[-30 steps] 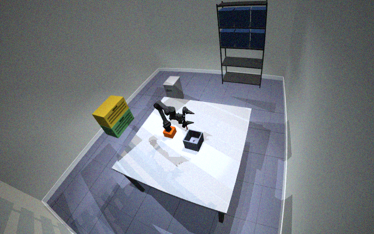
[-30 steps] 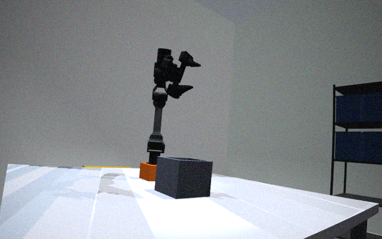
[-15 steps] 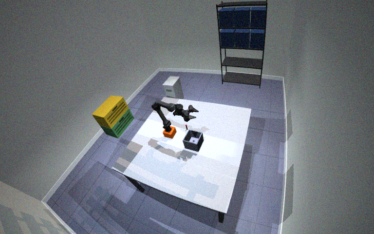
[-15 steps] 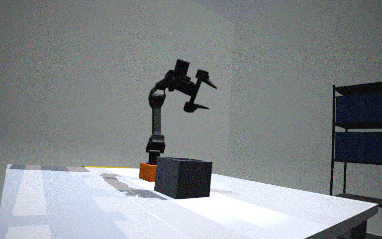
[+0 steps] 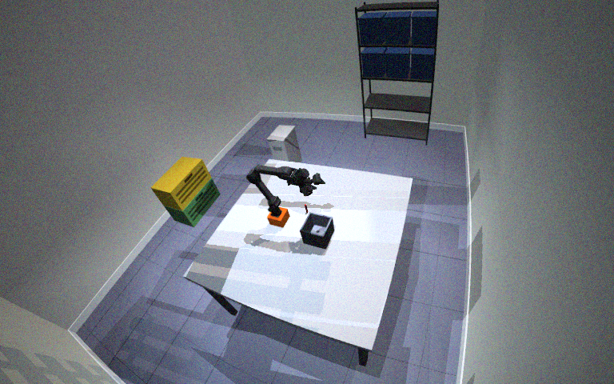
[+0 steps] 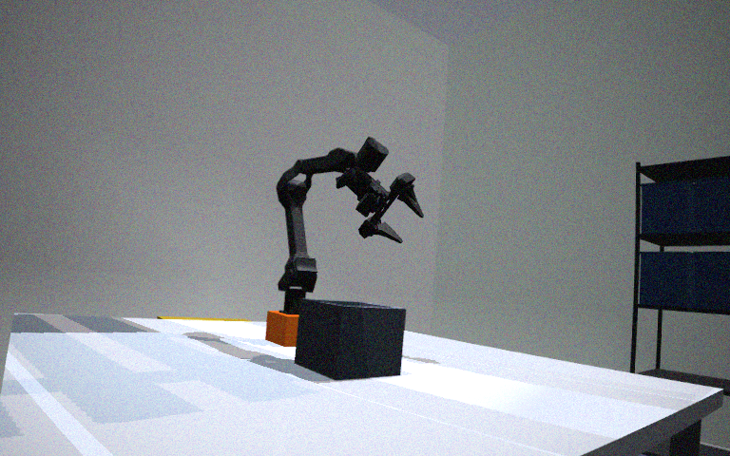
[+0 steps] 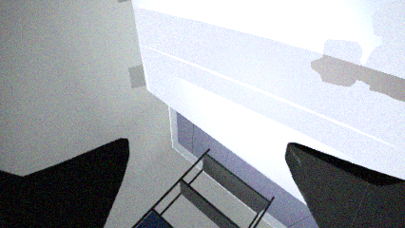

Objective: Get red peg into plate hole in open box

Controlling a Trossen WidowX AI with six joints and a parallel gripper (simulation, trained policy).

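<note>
Right now my gripper tip is 160 mm past the red peg, 10 mm to the right of it and 280 mm above it.
</note>
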